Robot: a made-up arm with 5 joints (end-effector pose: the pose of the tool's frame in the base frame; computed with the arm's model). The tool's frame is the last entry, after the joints. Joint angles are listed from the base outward.
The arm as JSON. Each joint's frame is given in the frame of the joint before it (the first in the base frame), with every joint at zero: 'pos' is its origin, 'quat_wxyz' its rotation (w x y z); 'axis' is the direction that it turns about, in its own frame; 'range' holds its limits. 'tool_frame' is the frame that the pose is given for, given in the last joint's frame.
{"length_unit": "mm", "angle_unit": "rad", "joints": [
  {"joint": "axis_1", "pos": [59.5, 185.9, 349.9], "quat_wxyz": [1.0, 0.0, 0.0, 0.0], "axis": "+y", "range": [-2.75, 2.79]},
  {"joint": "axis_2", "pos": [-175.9, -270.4, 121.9], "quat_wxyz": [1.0, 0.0, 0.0, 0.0], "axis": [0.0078, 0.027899, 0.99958], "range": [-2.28, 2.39]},
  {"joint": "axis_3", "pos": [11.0, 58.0, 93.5], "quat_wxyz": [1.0, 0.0, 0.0, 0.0], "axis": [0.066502, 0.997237, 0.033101], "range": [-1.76, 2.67]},
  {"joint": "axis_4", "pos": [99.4, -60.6, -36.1], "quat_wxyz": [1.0, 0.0, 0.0, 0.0], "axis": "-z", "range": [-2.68, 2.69]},
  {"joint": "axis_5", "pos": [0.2, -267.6, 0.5], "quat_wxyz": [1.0, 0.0, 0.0, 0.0], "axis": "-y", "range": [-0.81, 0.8]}
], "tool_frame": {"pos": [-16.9, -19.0, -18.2], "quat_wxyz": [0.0, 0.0, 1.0, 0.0]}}
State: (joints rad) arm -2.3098 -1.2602 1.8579 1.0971 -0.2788
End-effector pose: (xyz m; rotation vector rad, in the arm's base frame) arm -0.0053 -0.1193 -0.1233 -0.0985 -2.2591 -1.5871
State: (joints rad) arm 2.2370 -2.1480 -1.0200 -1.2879 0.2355
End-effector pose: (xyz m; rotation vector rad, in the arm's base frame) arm 0.7064 -0.2184 0.3441 0.7587 -0.7636 1.1680
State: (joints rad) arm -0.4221 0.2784 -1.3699 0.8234 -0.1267
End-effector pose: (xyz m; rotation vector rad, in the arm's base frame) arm -0.0780 -0.2627 0.3897 0.3211 1.4762 0.7812
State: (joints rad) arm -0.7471 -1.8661 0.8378 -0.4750 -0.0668
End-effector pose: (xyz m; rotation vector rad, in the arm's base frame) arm -0.2699 -0.1279 0.0434 1.1024 2.0794 1.6551
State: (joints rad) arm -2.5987 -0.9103 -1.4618 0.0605 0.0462
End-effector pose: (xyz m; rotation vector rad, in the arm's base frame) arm 0.2386 -0.2915 -0.0940 0.8881 -0.9159 0.5583
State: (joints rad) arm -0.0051 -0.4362 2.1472 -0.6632 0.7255
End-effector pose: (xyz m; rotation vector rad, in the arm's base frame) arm -0.3849 -0.1691 0.3333 -0.2421 -1.6946 -1.2175
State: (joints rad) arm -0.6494 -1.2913 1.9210 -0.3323 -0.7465
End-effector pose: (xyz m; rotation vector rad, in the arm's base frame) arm -0.3151 -0.0611 0.0994 0.5172 -1.2118 -1.5074
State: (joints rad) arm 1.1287 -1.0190 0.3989 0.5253 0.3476
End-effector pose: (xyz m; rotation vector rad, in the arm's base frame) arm 0.0352 -0.1630 0.7986 -1.3566 -1.4698 1.0292
